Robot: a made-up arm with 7 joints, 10 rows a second.
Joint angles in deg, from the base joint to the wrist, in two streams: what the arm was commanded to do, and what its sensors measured. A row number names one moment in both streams.
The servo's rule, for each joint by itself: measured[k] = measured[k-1] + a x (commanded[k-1-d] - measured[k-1]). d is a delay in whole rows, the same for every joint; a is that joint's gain. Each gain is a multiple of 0.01, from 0.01 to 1. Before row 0 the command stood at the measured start. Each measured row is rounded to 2 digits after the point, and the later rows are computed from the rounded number. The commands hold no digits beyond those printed.
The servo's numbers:
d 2
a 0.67 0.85 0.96 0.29 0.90 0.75 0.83
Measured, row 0:
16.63 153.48 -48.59 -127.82 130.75 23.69 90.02
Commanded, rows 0 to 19:
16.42 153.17 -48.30 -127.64 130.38 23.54 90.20
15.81 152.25 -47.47 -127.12 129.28 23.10 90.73
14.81 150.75 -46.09 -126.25 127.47 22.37 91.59
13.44 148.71 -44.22 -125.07 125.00 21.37 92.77
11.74 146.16 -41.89 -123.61 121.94 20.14 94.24
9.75 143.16 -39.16 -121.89 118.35 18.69 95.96
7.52 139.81 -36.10 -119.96 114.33 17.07 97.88
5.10 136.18 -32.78 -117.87 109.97 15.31 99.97
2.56 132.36 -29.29 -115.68 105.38 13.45 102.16
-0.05 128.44 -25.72 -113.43 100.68 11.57 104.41
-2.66 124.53 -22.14 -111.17 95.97 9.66 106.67
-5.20 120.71 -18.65 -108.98 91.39 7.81 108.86
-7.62 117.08 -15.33 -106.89 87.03 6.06 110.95
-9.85 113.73 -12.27 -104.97 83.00 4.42 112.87
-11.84 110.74 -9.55 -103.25 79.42 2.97 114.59
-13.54 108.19 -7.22 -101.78 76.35 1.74 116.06
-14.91 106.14 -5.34 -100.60 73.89 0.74 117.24
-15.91 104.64 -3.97 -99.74 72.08 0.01 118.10
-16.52 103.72 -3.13 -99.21 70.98 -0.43 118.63
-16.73 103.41 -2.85 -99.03 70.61 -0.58 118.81
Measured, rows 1 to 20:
16.63 153.48 -48.59 -127.82 130.75 23.69 90.02
16.63 153.48 -48.59 -127.82 130.75 23.69 90.02
16.49 153.22 -48.31 -127.77 130.42 23.58 90.17
16.03 152.40 -47.50 -127.58 129.39 23.22 90.63
15.21 151.00 -46.15 -127.19 127.66 22.58 91.43
14.02 149.05 -44.30 -126.58 125.27 21.67 92.54
12.49 146.59 -41.99 -125.72 122.27 20.52 93.95
10.65 143.67 -39.27 -124.61 118.74 19.15 95.62
8.55 140.39 -36.23 -123.26 114.77 17.59 97.50
6.24 136.81 -32.92 -121.70 110.45 15.88 99.55
3.77 133.03 -29.44 -119.95 105.89 14.06 101.72
1.21 129.13 -25.87 -118.06 101.20 12.19 103.95
-1.38 125.22 -22.29 -116.06 96.49 10.29 106.21
-3.94 121.39 -18.80 -114.01 91.90 8.43 108.41
-6.41 117.73 -15.47 -111.95 87.52 6.65 110.52
-8.71 114.33 -12.40 -109.93 83.45 4.98 112.47
-10.81 111.28 -9.66 -107.99 79.82 3.47 114.23
-12.64 108.65 -7.32 -106.19 76.70 2.17 115.75
-14.16 106.52 -5.42 -104.57 74.17 1.10 116.99
-15.33 104.92 -4.03 -103.17 72.29 0.28 117.91

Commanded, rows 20 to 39:
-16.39 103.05 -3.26 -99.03 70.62 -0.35 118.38
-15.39 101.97 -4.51 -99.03 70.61 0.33 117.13
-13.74 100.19 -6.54 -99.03 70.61 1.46 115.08
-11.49 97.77 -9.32 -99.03 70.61 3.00 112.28
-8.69 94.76 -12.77 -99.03 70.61 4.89 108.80
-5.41 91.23 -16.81 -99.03 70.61 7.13 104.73
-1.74 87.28 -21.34 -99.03 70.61 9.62 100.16
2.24 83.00 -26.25 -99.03 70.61 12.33 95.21
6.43 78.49 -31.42 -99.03 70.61 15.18 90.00
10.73 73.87 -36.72 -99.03 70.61 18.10 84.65
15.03 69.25 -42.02 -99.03 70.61 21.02 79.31
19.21 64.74 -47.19 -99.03 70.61 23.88 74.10
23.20 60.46 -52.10 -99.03 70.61 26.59 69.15
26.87 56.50 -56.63 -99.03 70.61 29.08 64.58
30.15 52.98 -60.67 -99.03 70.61 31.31 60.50
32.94 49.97 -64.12 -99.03 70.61 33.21 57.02
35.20 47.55 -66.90 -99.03 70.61 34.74 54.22
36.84 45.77 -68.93 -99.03 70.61 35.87 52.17
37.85 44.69 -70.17 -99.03 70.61 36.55 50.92
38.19 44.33 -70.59 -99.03 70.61 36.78 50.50
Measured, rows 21 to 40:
-16.13 103.90 -3.17 -102.02 71.11 -0.25 118.51
-16.53 103.48 -2.86 -101.15 70.66 -0.50 118.76
-16.44 103.11 -3.24 -100.54 70.62 -0.39 118.44
-15.74 102.14 -4.46 -100.10 70.61 0.15 117.35
-14.40 100.48 -6.46 -99.79 70.61 1.13 115.47
-12.45 98.18 -9.21 -99.57 70.61 2.53 112.82
-9.93 95.27 -12.63 -99.41 70.61 4.30 109.48
-6.90 91.84 -16.64 -99.30 70.61 6.42 105.54
-3.44 87.96 -21.15 -99.22 70.61 8.82 101.07
0.37 83.74 -26.05 -99.16 70.61 11.45 96.21
4.43 79.28 -31.21 -99.12 70.61 14.25 91.06
8.65 74.68 -36.50 -99.09 70.61 17.14 85.74
12.92 70.06 -41.80 -99.07 70.61 20.05 80.40
17.13 65.54 -46.97 -99.06 70.61 22.92 75.17
21.20 61.22 -51.89 -99.05 70.61 25.67 70.17
25.00 57.21 -56.44 -99.04 70.61 28.23 65.53
28.45 53.61 -60.50 -99.04 70.61 30.54 61.36
31.46 50.52 -63.98 -99.04 70.61 32.54 57.76
33.97 48.00 -66.78 -99.04 70.61 34.19 54.82
35.89 46.10 -68.84 -99.04 70.61 35.45 52.62

